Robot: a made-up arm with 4 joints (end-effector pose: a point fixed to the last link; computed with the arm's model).
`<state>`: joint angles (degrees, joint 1 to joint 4).
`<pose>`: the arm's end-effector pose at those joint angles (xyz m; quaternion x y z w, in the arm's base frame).
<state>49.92 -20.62 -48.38 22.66</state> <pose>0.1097 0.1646 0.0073 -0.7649 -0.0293 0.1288 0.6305</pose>
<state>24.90 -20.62 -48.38 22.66</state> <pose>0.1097 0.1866 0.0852 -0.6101 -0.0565 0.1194 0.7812</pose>
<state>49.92 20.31 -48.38 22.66</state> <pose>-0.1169 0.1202 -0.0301 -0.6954 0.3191 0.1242 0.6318</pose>
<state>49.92 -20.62 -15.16 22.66</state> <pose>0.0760 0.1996 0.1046 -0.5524 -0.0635 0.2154 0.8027</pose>
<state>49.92 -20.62 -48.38 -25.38</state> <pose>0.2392 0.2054 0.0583 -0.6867 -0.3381 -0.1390 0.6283</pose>
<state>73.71 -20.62 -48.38 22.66</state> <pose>0.1097 0.1149 -0.0516 -0.8784 -0.0021 0.1321 0.4593</pose>
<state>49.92 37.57 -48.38 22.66</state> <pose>-0.2140 0.1397 -0.0136 -0.6389 0.4564 0.1174 0.6080</pose>
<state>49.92 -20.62 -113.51 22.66</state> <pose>0.1772 -0.0192 -0.0528 -0.9845 0.0421 -0.0646 0.1575</pose>
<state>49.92 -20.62 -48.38 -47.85</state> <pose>0.2744 0.2242 0.1152 -0.6077 -0.4654 -0.2588 0.5892</pose>
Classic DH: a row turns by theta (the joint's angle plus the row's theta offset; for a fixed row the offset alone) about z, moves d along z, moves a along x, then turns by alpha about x. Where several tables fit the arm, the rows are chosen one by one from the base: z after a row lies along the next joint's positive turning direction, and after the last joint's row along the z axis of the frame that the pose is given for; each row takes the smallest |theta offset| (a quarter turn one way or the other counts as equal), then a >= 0, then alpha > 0; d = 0 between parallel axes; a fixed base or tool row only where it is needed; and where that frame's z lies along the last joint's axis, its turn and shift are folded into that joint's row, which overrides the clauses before.
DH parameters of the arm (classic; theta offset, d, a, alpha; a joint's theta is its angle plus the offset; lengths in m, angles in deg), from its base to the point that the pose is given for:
base (fixed): -90 0.0959 0 90
joint 1: 90 0.0814 0.3435 -90
joint 2: 0 -0.0124 -0.3635 -90
joint 3: 90 0.1325 0.0766 90
joint 4: -6.25 0 -0.1782 0
tool (fixed): 96.25 0.1652 0 0

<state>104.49 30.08 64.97 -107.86</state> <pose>-0.0410 -0.1137 0.3580 -0.2115 -0.2499 -0.8868 0.3263</pose>
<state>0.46 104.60 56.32 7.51</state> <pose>-0.2951 -0.0914 0.3629 0.3314 0.6758 -0.3400 0.5638</pose>
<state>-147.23 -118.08 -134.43 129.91</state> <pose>0.2383 -0.4605 -0.1977 0.6266 0.2295 0.2339 0.7071</pose>
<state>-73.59 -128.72 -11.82 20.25</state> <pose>0.0355 -0.4966 0.3628 0.1022 -0.6912 -0.5366 0.4731</pose>
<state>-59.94 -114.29 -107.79 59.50</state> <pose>0.3262 -0.3788 0.4719 -0.2356 0.0312 -0.4791 0.8450</pose>
